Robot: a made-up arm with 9 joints. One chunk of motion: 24 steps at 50 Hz.
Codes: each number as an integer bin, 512 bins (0 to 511) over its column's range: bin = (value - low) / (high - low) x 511, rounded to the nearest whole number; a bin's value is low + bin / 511 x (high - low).
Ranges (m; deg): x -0.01..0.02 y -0.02..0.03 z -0.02..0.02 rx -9..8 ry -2..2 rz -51..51
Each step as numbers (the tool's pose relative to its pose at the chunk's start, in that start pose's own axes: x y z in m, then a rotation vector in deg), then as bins.
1 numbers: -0.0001 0.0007 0.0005 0.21 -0.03 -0.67
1 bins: 169 212 262 277 252 252
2 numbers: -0.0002 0.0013 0.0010 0.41 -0.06 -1.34
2 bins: 167 218 268 283 248 249
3 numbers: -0.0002 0.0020 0.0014 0.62 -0.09 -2.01
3 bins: 167 225 273 289 244 245
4 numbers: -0.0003 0.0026 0.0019 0.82 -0.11 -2.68
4 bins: 165 231 280 295 241 242
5 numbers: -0.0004 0.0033 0.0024 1.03 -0.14 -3.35
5 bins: 164 238 286 301 238 239
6 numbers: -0.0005 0.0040 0.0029 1.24 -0.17 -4.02
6 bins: 162 245 293 308 234 235
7 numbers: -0.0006 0.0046 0.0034 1.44 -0.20 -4.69
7 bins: 160 251 299 314 230 232
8 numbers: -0.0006 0.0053 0.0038 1.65 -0.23 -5.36
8 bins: 160 259 304 320 226 229
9 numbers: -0.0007 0.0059 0.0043 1.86 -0.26 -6.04
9 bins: 158 265 310 326 222 225
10 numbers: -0.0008 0.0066 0.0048 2.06 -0.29 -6.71
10 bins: 157 272 317 332 218 222
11 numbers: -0.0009 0.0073 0.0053 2.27 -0.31 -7.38
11 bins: 155 279 323 339 216 219
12 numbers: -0.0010 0.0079 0.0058 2.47 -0.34 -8.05
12 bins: 153 285 330 345 212 215
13 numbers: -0.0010 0.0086 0.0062 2.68 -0.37 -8.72
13 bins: 153 292 335 351 208 212
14 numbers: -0.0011 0.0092 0.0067 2.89 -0.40 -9.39
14 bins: 152 298 341 357 204 208
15 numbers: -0.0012 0.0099 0.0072 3.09 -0.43 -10.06
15 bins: 150 306 347 363 201 205
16 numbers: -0.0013 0.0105 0.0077 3.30 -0.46 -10.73
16 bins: 148 312 354 370 197 202
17 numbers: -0.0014 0.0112 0.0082 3.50 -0.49 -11.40
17 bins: 146 319 360 376 193 198
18 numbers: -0.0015 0.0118 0.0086 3.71 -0.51 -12.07
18 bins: 145 325 365 382 190 195
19 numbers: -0.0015 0.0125 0.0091 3.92 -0.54 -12.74
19 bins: 145 332 372 388 187 192
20 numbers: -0.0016 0.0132 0.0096 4.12 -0.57 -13.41
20 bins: 143 339 378 394 183 188
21 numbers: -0.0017 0.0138 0.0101 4.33 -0.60 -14.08
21 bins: 141 345 385 401 179 185
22 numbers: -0.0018 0.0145 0.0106 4.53 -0.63 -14.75
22 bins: 140 353 391 407 175 182
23 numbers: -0.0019 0.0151 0.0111 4.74 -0.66 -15.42
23 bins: 138 359 397 413 171 178
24 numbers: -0.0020 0.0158 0.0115 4.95 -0.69 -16.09
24 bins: 136 366 402 419 167 175
